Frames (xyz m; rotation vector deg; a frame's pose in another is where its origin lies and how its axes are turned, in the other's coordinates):
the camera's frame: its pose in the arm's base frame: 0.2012 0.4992 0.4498 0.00 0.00 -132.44
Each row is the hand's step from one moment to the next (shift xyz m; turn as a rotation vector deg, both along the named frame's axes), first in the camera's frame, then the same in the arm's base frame.
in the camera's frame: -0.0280 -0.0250 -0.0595 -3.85 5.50 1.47
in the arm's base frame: 0.0004 0.0375 -0.0595 6.66 -0.87 1.47
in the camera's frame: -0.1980 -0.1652 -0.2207 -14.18 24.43 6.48
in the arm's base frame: 0.0117 0.2576 -0.2207 27.60 -6.02 6.48
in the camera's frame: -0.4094 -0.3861 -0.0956 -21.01 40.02 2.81
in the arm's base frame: -0.0087 0.5627 -0.0956 43.71 -11.50 2.81
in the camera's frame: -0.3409 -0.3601 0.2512 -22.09 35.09 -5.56
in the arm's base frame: -0.0357 0.4946 0.2512 40.80 -7.38 -5.56
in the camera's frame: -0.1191 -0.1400 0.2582 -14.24 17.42 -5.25
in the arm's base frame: -0.0229 0.1824 0.2582 22.47 -1.25 -5.25
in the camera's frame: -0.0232 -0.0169 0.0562 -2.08 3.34 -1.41
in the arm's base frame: 0.0032 0.0285 0.0562 3.87 -0.72 -1.41
